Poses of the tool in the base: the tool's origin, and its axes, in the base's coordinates. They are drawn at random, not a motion.
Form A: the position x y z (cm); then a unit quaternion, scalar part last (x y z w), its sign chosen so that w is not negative.
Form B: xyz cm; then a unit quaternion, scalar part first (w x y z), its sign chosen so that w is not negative. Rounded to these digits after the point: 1 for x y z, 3 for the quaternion.
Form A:
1: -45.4 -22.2 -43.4 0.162 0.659 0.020 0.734
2: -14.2 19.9 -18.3 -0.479 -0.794 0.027 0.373
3: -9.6 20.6 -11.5 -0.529 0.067 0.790 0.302
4: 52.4 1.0 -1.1 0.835 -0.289 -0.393 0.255
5: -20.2 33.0 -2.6 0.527 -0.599 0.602 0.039
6: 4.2 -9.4 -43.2 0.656 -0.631 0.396 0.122
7: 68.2 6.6 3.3 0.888 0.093 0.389 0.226
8: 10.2 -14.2 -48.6 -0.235 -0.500 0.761 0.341
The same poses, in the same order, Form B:
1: -45.4 -22.2 -43.4 0.734 0.162 0.659 0.020
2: -14.2 19.9 -18.3 0.373 -0.479 -0.794 0.027
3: -9.6 20.6 -11.5 0.302 -0.529 0.067 0.790
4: 52.4 1.0 -1.1 0.255 0.835 -0.289 -0.393
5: -20.2 33.0 -2.6 0.039 0.527 -0.599 0.602
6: 4.2 -9.4 -43.2 0.122 0.656 -0.631 0.396
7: 68.2 6.6 3.3 0.226 0.888 0.093 0.389
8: 10.2 -14.2 -48.6 0.341 -0.235 -0.500 0.761
